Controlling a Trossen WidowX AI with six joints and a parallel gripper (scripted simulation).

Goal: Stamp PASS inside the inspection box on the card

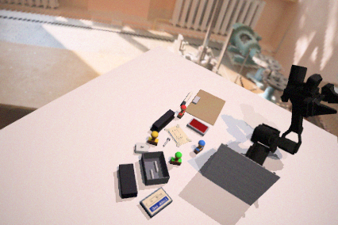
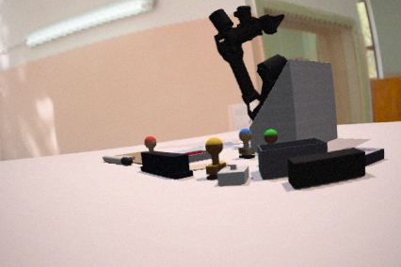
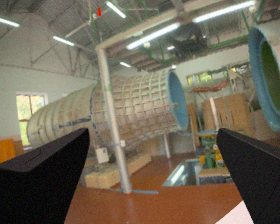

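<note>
My gripper tip is now 37 cm short of the green-knobbed stamp, 28 cm to the right of it and 38 cm above it. The rest, counted from my gripper tip: blue-knobbed stamp (34 cm ahead, 16 cm to the left, 38 cm below); then cream card (45 cm ahead, 16 cm to the left, 40 cm below); then red ink pad (41 cm ahead, 5 cm to the left, 40 cm below).
</note>
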